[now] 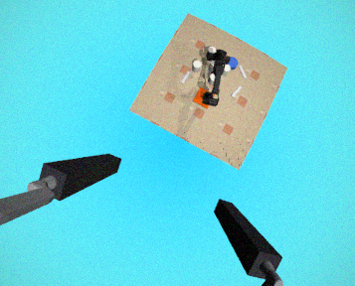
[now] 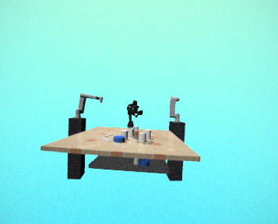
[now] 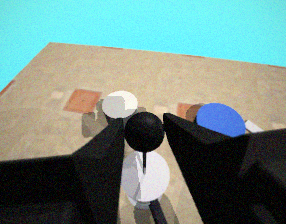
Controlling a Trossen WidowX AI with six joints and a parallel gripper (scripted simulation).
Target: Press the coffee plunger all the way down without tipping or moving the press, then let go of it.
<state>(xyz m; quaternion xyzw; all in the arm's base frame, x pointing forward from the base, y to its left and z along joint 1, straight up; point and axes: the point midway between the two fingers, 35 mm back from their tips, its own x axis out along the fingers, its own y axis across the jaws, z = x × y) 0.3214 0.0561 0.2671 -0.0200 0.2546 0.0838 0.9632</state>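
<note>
My gripper tip is now 1 cm past the coffee plunger and 8 cm above it. From my gripper tip the other things lie so: coffee press: 2 cm behind, 1 cm to the right, 14 cm below.
</note>
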